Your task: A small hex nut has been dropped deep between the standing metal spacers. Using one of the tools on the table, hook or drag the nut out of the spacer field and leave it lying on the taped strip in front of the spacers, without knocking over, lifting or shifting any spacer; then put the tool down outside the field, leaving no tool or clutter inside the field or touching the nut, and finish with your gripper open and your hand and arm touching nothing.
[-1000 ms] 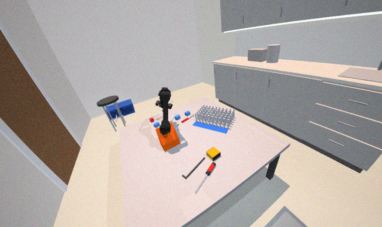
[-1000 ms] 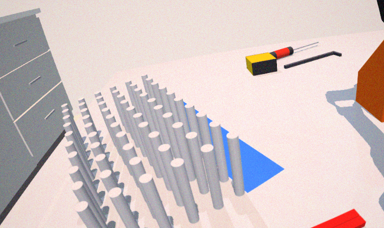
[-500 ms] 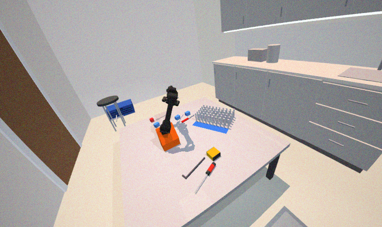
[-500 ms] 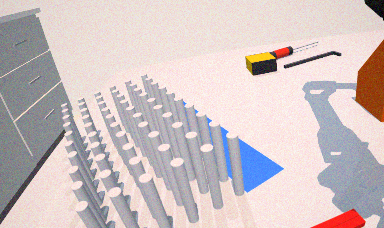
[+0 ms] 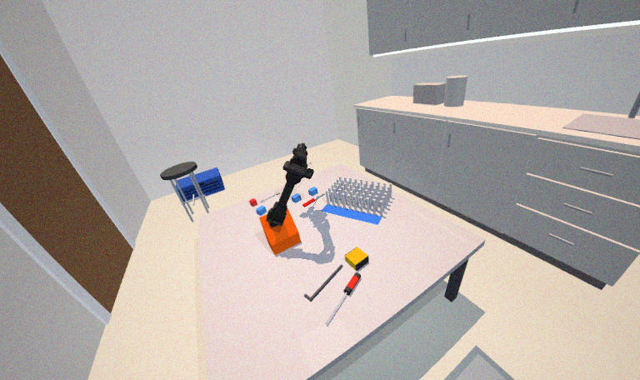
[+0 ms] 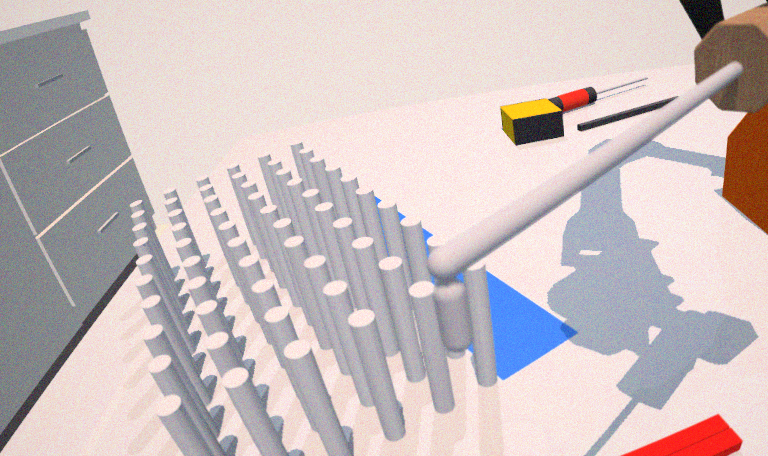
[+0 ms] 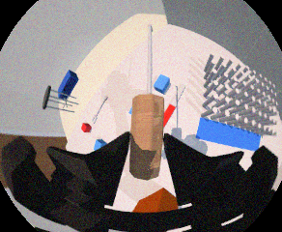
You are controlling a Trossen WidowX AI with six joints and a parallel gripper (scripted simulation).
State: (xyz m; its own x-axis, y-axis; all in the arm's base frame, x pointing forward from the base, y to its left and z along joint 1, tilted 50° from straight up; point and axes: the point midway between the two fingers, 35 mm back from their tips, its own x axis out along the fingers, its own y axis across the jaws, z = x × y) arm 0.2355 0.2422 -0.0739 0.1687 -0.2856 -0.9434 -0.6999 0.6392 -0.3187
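Right now the blue taped strip is 250 mm to the right of my gripper tip, 240 mm below it and 210 mm ahead of it. Round my gripper tip: red flat tool: 240 mm below, 90 mm ahead, 50 mm to the left; red cube: 320 mm behind, 280 mm to the left, 220 mm below; yellow box: 580 mm to the right, 220 mm below, 30 mm ahead.
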